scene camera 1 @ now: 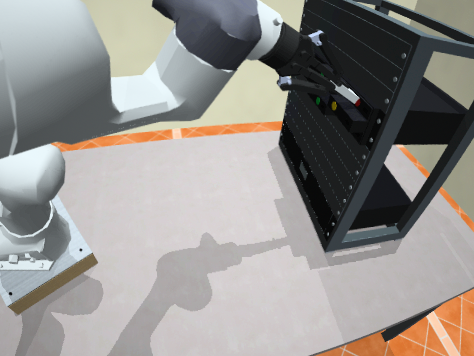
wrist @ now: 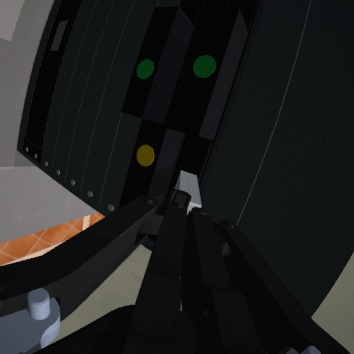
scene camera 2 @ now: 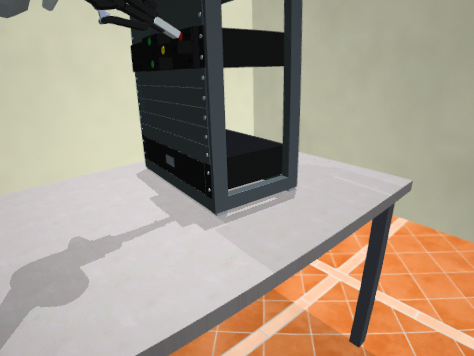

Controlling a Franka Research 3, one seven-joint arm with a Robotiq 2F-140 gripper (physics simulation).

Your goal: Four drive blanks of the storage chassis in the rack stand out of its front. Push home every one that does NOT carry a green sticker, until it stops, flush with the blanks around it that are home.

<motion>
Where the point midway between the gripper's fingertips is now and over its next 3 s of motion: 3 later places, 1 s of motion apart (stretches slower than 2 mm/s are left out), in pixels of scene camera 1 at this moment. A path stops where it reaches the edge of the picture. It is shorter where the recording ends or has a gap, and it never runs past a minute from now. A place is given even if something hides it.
My gripper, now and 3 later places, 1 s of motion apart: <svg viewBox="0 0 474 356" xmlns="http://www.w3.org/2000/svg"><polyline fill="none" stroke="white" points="353,97 346,96 331,96 313,101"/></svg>
</motion>
